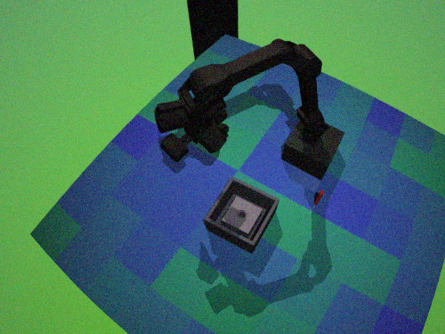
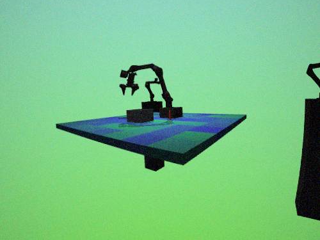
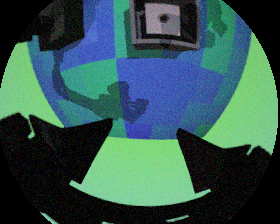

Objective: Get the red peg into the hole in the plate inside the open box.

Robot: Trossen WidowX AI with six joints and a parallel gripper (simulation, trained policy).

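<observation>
My gripper tip is now 14 cm past the red peg, 38 cm to the right of it and 18 cm above it. Round my gripper tip: dark box 5 cm ahead, 20 cm to the left, 20 cm below; then pale plate 5 cm ahead, 20 cm to the left, 18 cm below.
</observation>
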